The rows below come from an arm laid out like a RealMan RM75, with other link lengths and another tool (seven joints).
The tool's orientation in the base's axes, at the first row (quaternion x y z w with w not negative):
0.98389, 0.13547, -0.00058, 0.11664
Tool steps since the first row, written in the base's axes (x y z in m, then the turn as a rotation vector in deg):
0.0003, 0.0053, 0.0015, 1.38, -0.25, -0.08
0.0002, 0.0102, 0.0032, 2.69, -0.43, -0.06
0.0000, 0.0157, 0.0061, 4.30, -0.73, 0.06
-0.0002, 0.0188, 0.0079, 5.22, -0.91, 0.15
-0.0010, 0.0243, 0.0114, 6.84, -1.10, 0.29
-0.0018, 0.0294, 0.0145, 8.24, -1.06, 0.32
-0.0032, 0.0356, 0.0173, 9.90, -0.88, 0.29
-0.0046, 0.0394, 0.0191, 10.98, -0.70, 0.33
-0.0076, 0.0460, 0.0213, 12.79, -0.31, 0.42
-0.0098, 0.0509, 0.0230, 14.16, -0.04, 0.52
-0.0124, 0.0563, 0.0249, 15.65, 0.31, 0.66
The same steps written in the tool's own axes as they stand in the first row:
0.0017, -0.0045, -0.0027, 1.27, 0.58, 0.18
0.0028, -0.0088, -0.0054, 2.48, 1.11, 0.24
0.0040, -0.0133, -0.0095, 3.95, 1.84, 0.24
0.0046, -0.0158, -0.0120, 4.78, 2.28, 0.22
0.0051, -0.0204, -0.0167, 6.29, 2.92, 0.18
0.0056, -0.0247, -0.0209, 7.64, 3.26, 0.18
0.0058, -0.0302, -0.0251, 9.29, 3.53, 0.22
0.0054, -0.0337, -0.0278, 10.38, 3.66, 0.17
0.0042, -0.0402, -0.0315, 12.22, 3.80, 0.05
0.0034, -0.0450, -0.0344, 13.61, 3.93, -0.07
0.0022, -0.0503, -0.0375, 15.14, 4.04, -0.24

